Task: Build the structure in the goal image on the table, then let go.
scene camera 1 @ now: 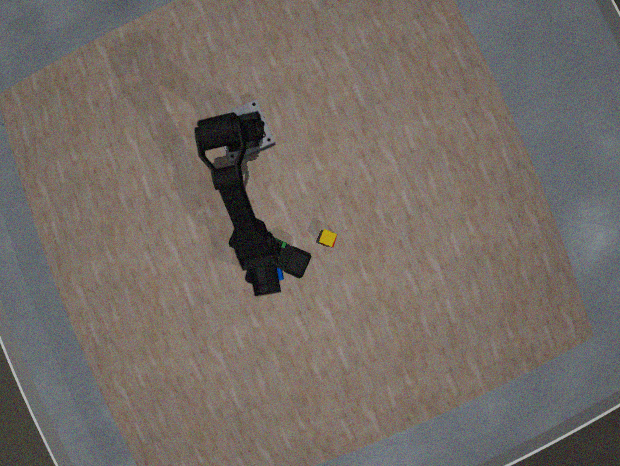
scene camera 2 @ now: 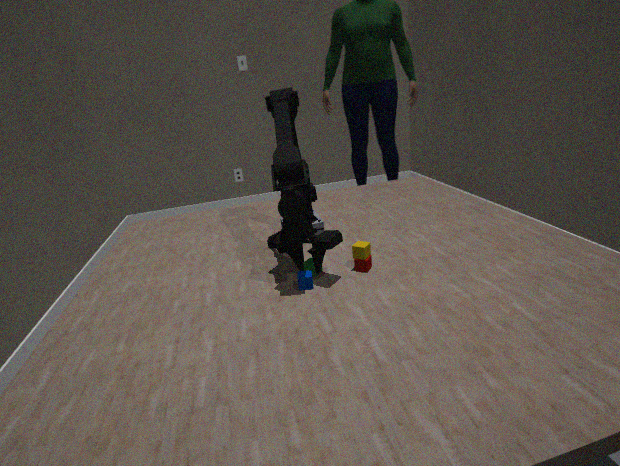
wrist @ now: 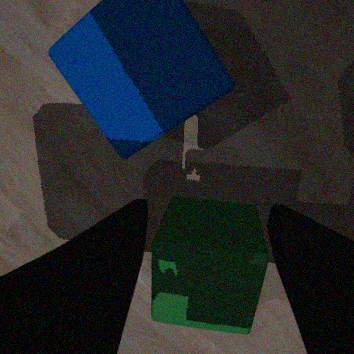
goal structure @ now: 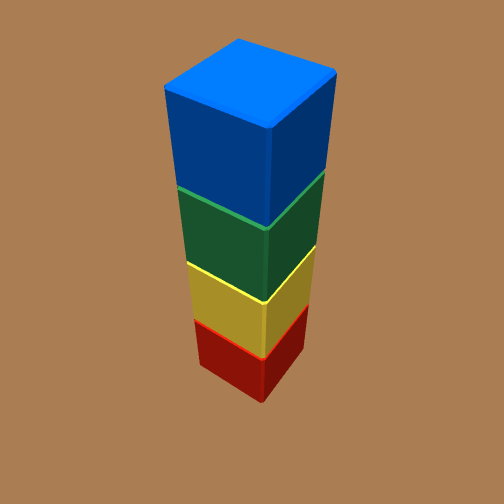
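Note:
My gripper [scene camera 2: 310,271] [wrist: 208,213] is open, pointing down near the table. A green cube [scene camera 2: 309,264] [wrist: 210,265] is between its fingers, with small gaps on both sides in the wrist view; a bit of it shows beside the arm in scene camera 1 [scene camera 1: 283,245]. A blue cube [scene camera 1: 280,274] [scene camera 2: 305,281] [wrist: 142,65] sits on the table close by, apart from the green cube and turned at an angle to it. A yellow cube [scene camera 1: 327,238] [scene camera 2: 361,249] is stacked on a red cube [scene camera 2: 362,264], to the right of the gripper in scene camera 2.
The arm's silver base plate [scene camera 1: 253,106] is on the wooden table [scene camera 1: 400,300] [scene camera 2: 400,375]. Dark shadows of the arm lie around the cubes. A person in a green top [scene camera 2: 370,45] is at the back, beyond the table.

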